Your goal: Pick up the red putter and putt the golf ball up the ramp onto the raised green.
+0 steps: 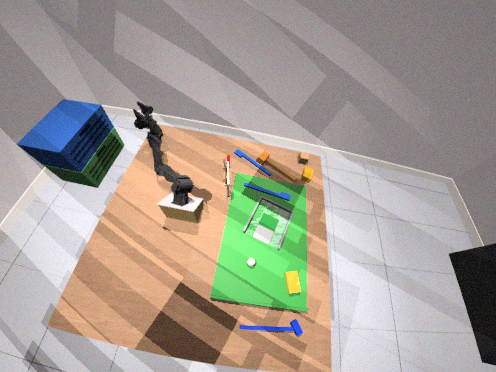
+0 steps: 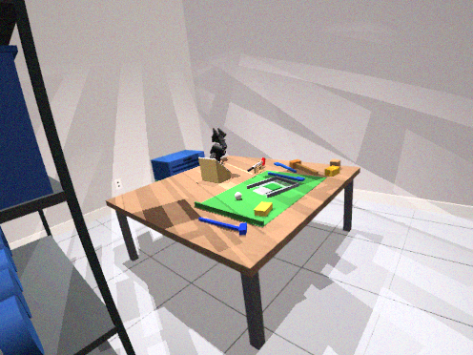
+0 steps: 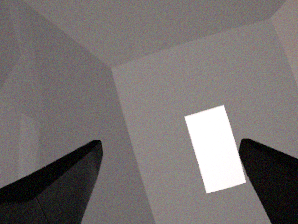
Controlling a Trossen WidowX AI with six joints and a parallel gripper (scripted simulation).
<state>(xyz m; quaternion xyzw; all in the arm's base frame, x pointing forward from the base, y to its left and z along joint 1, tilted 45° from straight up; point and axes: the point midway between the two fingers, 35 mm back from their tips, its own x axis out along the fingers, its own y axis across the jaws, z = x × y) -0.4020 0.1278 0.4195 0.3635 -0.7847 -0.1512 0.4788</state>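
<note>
My gripper tip is now 590 mm short of the red putter, 80 mm to the left of it and 270 mm above it. Also, from my gripper tip: green mat (920 mm ahead, 340 mm to the right, 320 mm below); then yellow block (1110 mm ahead, 550 mm to the right, 300 mm below); then white golf ball (880 mm ahead, 520 mm to the right, 300 mm below).
</note>
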